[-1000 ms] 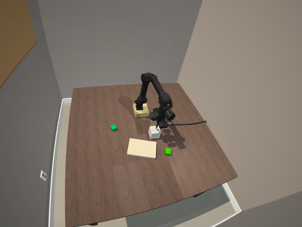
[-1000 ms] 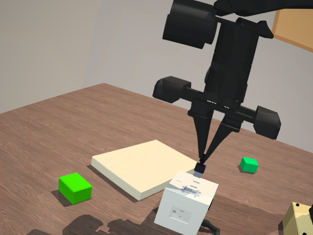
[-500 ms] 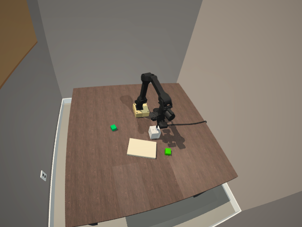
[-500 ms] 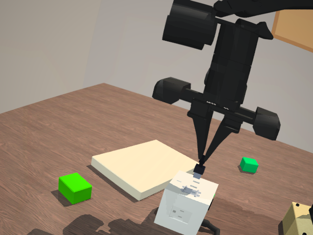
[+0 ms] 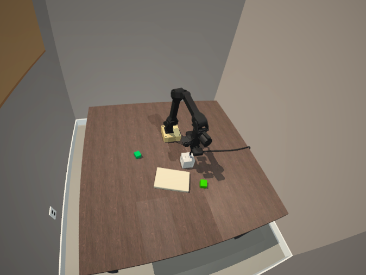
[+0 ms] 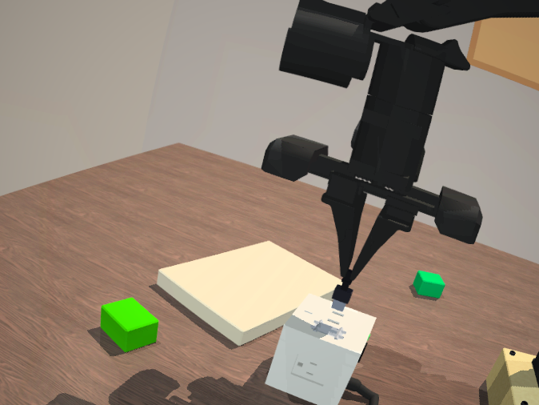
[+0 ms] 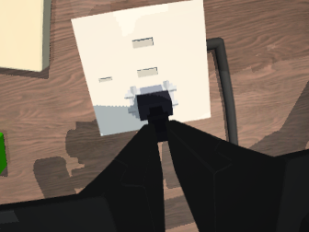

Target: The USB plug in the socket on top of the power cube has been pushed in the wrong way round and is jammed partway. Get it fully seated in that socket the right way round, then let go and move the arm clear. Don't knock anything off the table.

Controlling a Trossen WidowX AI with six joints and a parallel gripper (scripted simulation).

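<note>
My gripper tip is now 1 cm to the right of the USB socket and 6 cm above it. Also, from my gripper tip: cream flat slab: 12 cm ahead, 14 cm to the right, 12 cm below; black USB plug: 2 cm below.
</note>
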